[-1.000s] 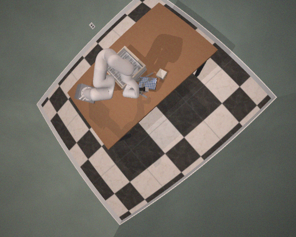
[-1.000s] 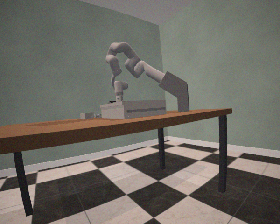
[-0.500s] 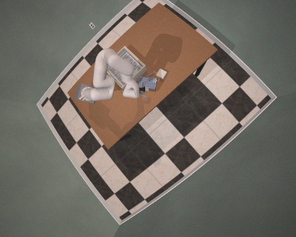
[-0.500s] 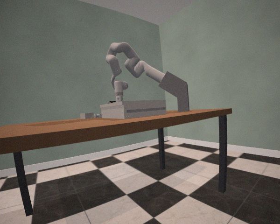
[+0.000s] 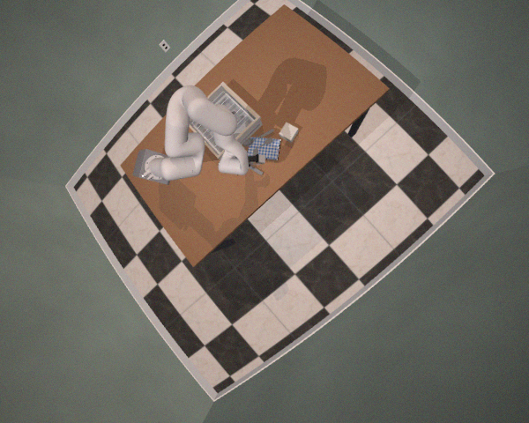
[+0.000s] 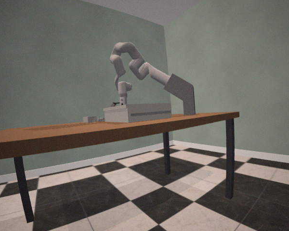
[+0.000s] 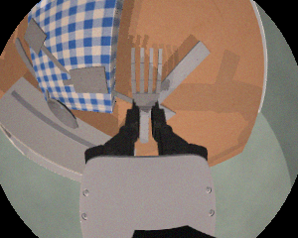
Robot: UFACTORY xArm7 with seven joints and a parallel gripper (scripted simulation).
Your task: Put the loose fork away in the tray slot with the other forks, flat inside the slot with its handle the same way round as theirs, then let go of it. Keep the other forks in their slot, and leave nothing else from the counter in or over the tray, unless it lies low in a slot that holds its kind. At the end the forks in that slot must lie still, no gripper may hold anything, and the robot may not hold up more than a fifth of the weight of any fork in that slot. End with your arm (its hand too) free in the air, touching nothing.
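Right now the cutlery tray is 10 cm ahead of my hand, 28 cm to the left of it and 1 cm above it. Round my hand: small pale block: 29 cm ahead, 8 cm to the right, 2 cm below; then blue checked napkin: 13 cm ahead, 2 cm to the right, 3 cm below.
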